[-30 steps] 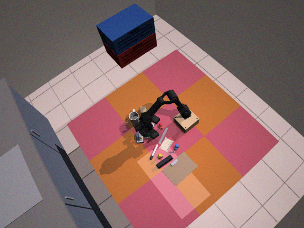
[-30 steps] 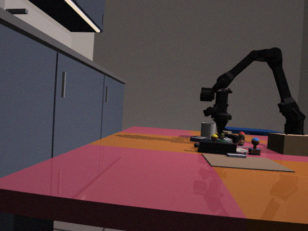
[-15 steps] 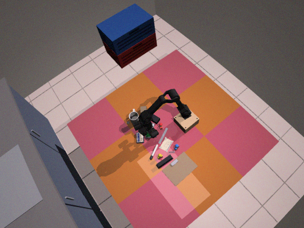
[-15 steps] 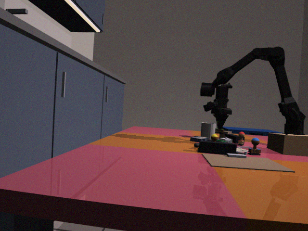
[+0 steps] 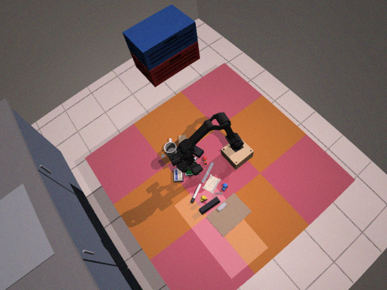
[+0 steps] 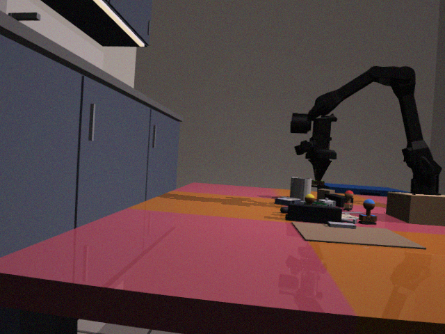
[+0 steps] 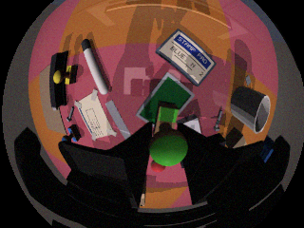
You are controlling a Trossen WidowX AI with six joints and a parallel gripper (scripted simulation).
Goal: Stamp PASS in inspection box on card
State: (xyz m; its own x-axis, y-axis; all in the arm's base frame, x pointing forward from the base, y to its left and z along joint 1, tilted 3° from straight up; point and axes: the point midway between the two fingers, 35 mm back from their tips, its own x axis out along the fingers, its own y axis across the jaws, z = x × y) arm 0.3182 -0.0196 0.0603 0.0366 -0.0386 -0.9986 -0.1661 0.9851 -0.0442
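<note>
My gripper tip is now 60 mm past the white card, 130 mm to the right of it and 90 mm above it. From my gripper tip the other things lie so: green-knobbed stamp: right at my gripper tip; then green ink pad: 10 mm to the right, 90 mm below; then blue-labelled tin: 90 mm ahead, 30 mm to the right, 80 mm below.
</note>
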